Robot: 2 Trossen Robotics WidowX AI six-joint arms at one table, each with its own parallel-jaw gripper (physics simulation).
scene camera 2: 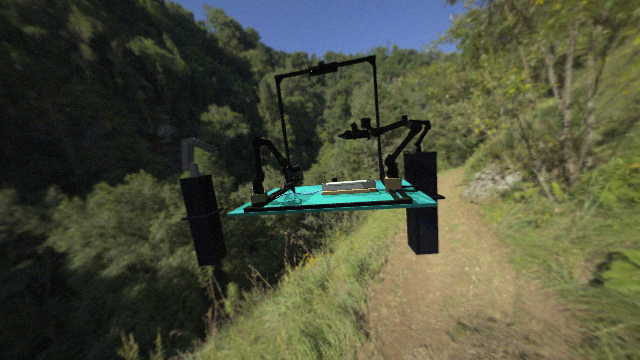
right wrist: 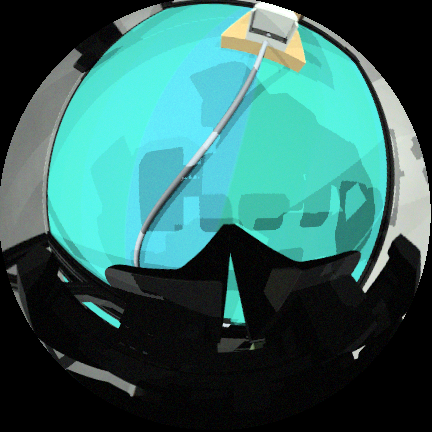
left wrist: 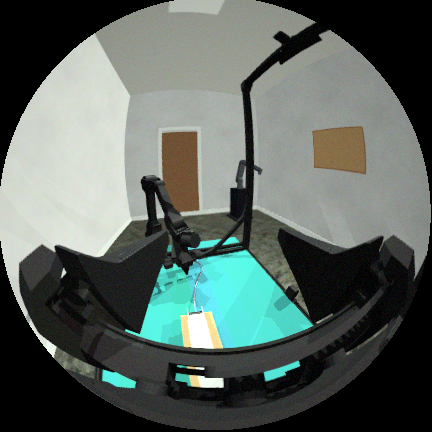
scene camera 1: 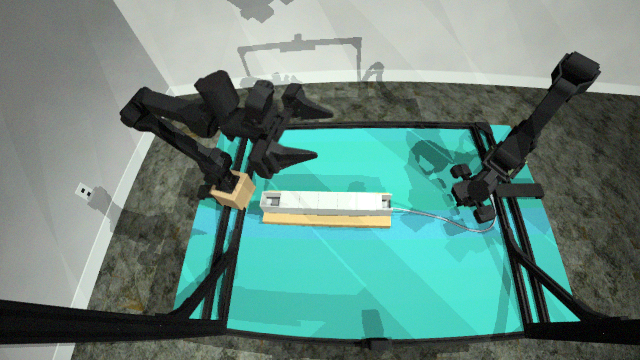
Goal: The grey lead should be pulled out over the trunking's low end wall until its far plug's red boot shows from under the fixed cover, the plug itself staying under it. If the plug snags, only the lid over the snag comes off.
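Where they show: left gripper, fingertip midpoint: [scene camera 2: 340,136] [left wrist: 224,235] [scene camera 1: 325,133]; right gripper, fingertip midpoint: [scene camera 2: 294,193] [right wrist: 228,229] [left wrist: 186,274] [scene camera 1: 457,205]; left arm's base at its link origin: [scene camera 2: 393,177] [scene camera 1: 227,183]; right arm's base at its link origin: [scene camera 2: 258,193].
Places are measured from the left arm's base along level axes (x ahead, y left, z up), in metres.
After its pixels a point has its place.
Observation:
White trunking [scene camera 1: 325,201] [scene camera 2: 350,186] @[x 0.289, y 0.055, z -0.048 m] [left wrist: 202,330] lies on a wooden base [scene camera 1: 325,220] @[x 0.323, y -0.007, z -0.070 m] [right wrist: 235,42] @[x 0.512, y 0.047, z -0.080 m], with lids in a row along its top and a short open bay at each end. I cannot tell the fixed cover from the lids. The grey lead [scene camera 1: 440,218] @[x 0.669, y 0.097, z -0.089 m] [left wrist: 196,292] @[x 0.616, y 0.098, z -0.085 m] [right wrist: 205,147] @[x 0.672, y 0.100, z -0.088 m] comes out over the end wall at the right and curves along the table, passing beside my right gripper [right wrist: 230,227] @[x 0.717, y 0.147, z -0.074 m]. That gripper is shut and empty, low above the table. My left gripper [scene camera 1: 324,135] @[x 0.351, y 0.002, z 0.323 m] [scene camera 2: 340,135] @[x 0.351, y 0.002, z 0.323 m] [left wrist: 224,235] @[x 0.351, y 0.002, z 0.323 m] is open, high behind the trunking. No red boot shows.
A wooden block [scene camera 1: 235,190] @[x 0.039, y -0.017, z 0.000 m] [scene camera 2: 392,184] @[x 0.002, y 0.050, z -0.041 m] stands under the left arm, left of the trunking in scene camera 1. Black rails [scene camera 1: 232,250] @[x 0.087, y -0.185, z -0.055 m] frame the table, and an overhead black frame [scene camera 2: 280,110] @[x 0.964, y -0.160, z 0.642 m] [left wrist: 247,150] @[x 0.956, y -0.167, z 0.491 m] rises from its edge.

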